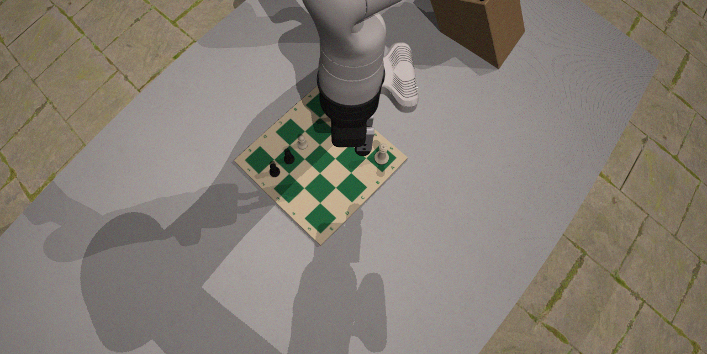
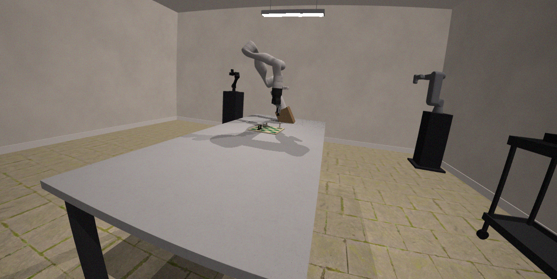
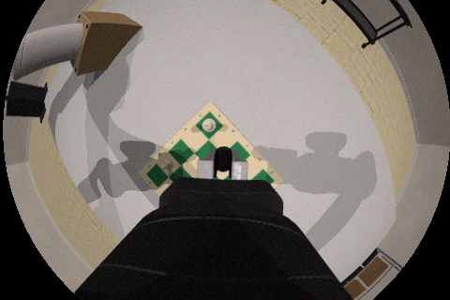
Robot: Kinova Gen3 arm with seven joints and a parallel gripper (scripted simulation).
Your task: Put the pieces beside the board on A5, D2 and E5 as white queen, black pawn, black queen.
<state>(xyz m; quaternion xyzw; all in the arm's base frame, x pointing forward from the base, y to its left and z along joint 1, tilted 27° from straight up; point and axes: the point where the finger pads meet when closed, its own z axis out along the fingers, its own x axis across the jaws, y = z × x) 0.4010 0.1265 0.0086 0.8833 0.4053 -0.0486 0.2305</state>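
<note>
Right now the chessboard is 30 mm ahead of my hand, 70 mm to the right of it and 150 mm below it. Round my hand: black queen: 10 mm below; then white queen: 50 mm behind, 10 mm to the left, 120 mm below.
</note>
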